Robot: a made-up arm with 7 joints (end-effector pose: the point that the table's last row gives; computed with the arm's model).
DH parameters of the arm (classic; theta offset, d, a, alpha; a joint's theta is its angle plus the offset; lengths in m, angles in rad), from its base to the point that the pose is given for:
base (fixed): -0.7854 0 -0.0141 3.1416
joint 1: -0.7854 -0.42 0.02 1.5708
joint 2: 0 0.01 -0.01 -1.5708
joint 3: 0 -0.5 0.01 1.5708
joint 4: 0 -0.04 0.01 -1.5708
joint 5: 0 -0.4 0.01 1.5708
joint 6: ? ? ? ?
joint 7: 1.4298 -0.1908 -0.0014 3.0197
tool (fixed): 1.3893 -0.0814 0 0
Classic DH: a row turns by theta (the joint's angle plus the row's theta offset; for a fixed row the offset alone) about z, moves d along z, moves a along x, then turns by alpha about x.
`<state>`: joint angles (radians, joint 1 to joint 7).
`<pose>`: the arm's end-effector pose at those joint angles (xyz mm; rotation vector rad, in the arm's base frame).
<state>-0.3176 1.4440 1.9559 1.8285 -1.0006 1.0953 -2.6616</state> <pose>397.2 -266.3 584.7 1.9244 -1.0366 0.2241</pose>
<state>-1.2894 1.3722 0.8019 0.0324 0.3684 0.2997 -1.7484</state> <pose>359.8 942.6 641.2 -0.4369 1.7072 1.2470</pose>
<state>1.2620 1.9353 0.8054 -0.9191 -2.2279 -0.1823 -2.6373</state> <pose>515.5 -769.2 393.6 -0.9958 1.4305 -2.5427</pose>
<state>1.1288 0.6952 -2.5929 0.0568 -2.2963 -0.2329 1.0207</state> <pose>337.7 -519.8 1219.6 0.6220 -0.4458 2.6738</pose>
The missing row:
joint 6: 0 -0.02 0 -1.5708
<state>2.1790 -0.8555 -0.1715 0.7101 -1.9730 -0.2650 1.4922</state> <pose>234.4 329.1 1255.4 0.0844 -0.0215 -1.6013</pose>
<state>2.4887 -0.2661 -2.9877 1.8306 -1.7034 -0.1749 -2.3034</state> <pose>495.2 240.3 612.0 -2.2943 0.5273 -1.3641</pose>
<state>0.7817 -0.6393 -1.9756 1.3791 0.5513 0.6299 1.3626</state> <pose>65.1 650.4 766.8 -2.0646 -0.0949 -1.4458</pose>
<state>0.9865 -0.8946 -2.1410 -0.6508 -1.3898 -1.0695 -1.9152</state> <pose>-403.5 371.8 1149.7 0.0397 0.5521 -1.5052</pose>
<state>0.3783 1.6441 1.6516 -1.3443 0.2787 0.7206 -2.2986</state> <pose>821.3 166.5 434.1 0.0897 1.6257 0.6168</pose>
